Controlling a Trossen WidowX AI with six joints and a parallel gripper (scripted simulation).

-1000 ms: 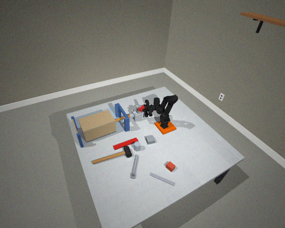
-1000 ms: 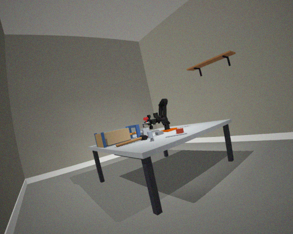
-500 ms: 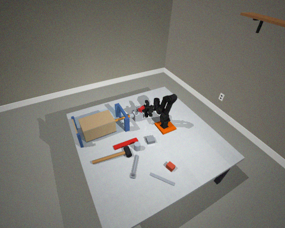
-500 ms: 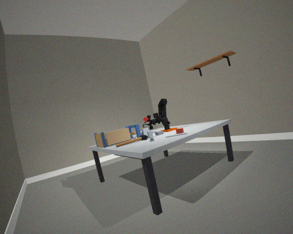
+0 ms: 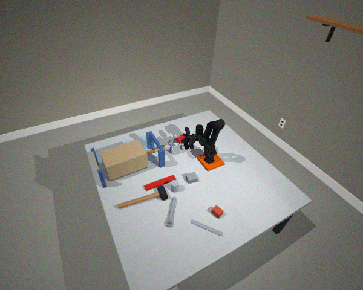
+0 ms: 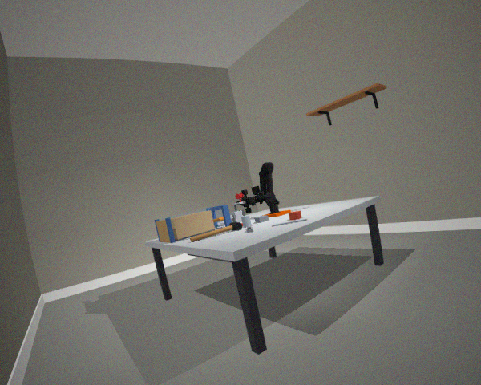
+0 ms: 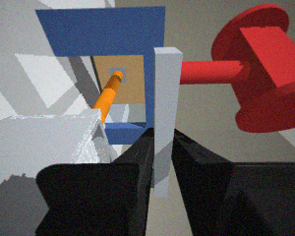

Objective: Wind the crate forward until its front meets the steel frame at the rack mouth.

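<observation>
The red knob lies 5 cm to the left of my gripper tip and 4 cm above it. The rest, counted from my gripper tip: grey winch: 4 cm behind, 5 cm to the right, 12 cm below; grey crank arm: 1 cm behind, 2 cm to the left, 1 cm above; grey block: 5 cm ahead, 29 cm to the left, 13 cm below.
</observation>
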